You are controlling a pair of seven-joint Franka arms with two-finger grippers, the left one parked.
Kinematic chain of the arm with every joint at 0, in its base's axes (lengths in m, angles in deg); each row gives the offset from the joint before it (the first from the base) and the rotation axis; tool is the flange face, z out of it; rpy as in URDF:
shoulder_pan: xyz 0 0 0.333 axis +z
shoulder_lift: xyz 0 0 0 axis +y
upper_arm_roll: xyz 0 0 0.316 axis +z
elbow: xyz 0.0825 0 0 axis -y
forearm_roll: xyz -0.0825 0 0.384 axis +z
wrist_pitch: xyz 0 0 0 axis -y
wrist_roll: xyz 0.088 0 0 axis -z
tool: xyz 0 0 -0.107 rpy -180 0 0
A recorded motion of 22 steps. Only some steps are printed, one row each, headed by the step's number.
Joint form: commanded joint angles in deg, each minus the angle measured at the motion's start. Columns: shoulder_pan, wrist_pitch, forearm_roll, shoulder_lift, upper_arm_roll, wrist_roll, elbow.
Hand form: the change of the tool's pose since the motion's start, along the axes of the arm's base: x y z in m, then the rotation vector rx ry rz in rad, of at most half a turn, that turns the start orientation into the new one. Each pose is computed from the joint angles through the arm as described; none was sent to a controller.
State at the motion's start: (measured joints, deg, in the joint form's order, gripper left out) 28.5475 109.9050 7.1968 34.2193 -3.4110 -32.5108 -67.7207
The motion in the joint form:
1: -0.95 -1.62 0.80 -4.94 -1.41 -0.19 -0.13
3: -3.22 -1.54 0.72 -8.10 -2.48 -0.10 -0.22
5: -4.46 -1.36 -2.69 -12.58 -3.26 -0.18 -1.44
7: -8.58 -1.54 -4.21 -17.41 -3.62 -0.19 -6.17
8: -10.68 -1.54 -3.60 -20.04 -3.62 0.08 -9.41
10: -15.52 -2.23 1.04 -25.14 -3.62 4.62 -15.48
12: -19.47 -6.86 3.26 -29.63 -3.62 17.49 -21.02
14: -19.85 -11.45 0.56 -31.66 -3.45 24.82 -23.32
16: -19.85 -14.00 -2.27 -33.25 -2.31 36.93 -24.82
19: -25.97 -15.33 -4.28 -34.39 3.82 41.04 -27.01
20: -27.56 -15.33 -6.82 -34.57 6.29 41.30 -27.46
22: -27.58 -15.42 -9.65 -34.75 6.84 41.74 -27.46
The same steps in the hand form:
1: -0.0036 -0.0292 0.0596 0.0292 -0.0491 -0.0340
3: 0.0016 -0.0698 0.0989 0.0444 -0.1030 -0.0913
5: -0.0063 -0.1037 0.1435 0.0114 -0.1808 -0.1193
7: -0.0115 -0.1661 0.1592 -0.0145 -0.1860 -0.1979
8: -0.0182 -0.1941 0.1612 -0.0052 -0.1699 -0.2422
10: -0.0357 -0.2501 0.1644 0.0814 -0.1046 -0.4145
12: -0.0623 -0.2935 0.1562 0.1259 0.0388 -0.7002
14: -0.0807 -0.3005 0.1488 0.0649 0.1200 -0.8210
16: -0.0943 -0.2949 0.1474 0.0173 0.1618 -1.0071
19: -0.1037 -0.2990 0.1379 -0.0310 0.1858 -1.0779
20: -0.1053 -0.2949 0.1358 -0.0735 0.1633 -1.0676
22: -0.1063 -0.2946 0.1375 -0.1155 0.1319 -1.0662

